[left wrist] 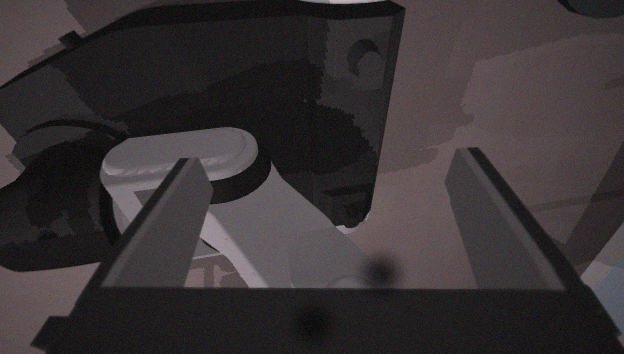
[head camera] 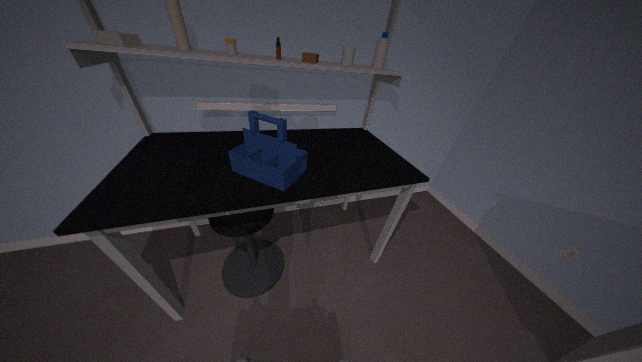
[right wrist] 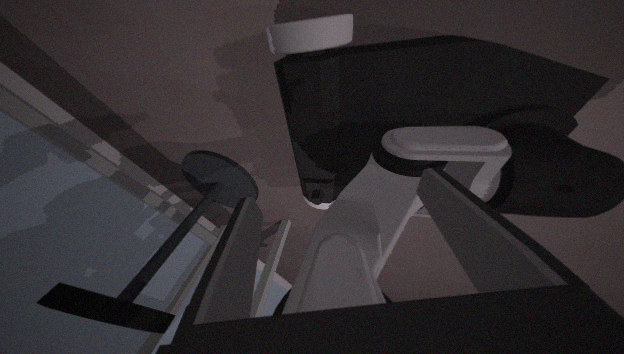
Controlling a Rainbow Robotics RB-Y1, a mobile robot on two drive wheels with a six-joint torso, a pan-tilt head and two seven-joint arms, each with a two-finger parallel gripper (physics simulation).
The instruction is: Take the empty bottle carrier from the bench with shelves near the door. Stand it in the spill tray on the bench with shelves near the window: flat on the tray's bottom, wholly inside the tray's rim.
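Places are measured from the robot's base along level axes (x right, y ahead, z up), in centimetres.
Pixels of known places: left gripper, fingertip midpoint: (left wrist: 323, 170); right gripper, fingertip midpoint: (right wrist: 336, 193).
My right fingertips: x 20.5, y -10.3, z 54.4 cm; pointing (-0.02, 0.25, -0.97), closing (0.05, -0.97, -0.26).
Observation:
For each thing: its top centre in the pictures, then the offset to it from my right fingertips. "pt": a spot on its surface instead. Level surfaces: height alone.
- blue bottle carrier, middle of its top: (head camera: 266, 115) dx -39.9, dy +77.2, dz +65.1 cm
- black bench top, its level: dz +37.1 cm
- shelf, its level: dz +82.8 cm
- jar, surface spot: (head camera: 231, 47) pt dx -62.4, dy +109.0, dz +85.7 cm
- small brown bottle, surface spot: (head camera: 278, 50) pt dx -40.6, dy +113.7, dz +86.6 cm
- brown box, surface spot: (head camera: 310, 58) pt dx -24.1, dy +114.3, dz +84.8 cm
- beaker, surface spot: (head camera: 348, 56) pt dx -3.2, dy +122.4, dz +87.4 cm
- blue-capped bottle, surface spot: (head camera: 381, 51) pt dx +17.6, dy +133.1, dz +91.5 cm
The blue bottle carrier (head camera: 267, 160) stands upright on the black bench top (head camera: 175, 175) in the head camera view, a little left of the view's middle. Its handle rises at its middle and its compartments look empty. My left gripper (left wrist: 323, 170) is open and empty, its fingers wide apart, with the robot's own base and arm behind them. My right gripper (right wrist: 336, 193) is open and empty in the same way. Neither gripper shows in the head camera view, and both are away from the carrier. The spill tray does not show in these views.
A shelf (head camera: 215, 54) above the bench bears a jar (head camera: 231, 47), a small brown bottle (head camera: 278, 50), a brown box (head camera: 310, 58), a beaker (head camera: 348, 56) and a blue-capped bottle (head camera: 381, 51). A stool (head camera: 253, 268) stands under the bench's front edge. A wall (head camera: 525, 125) is at the right.

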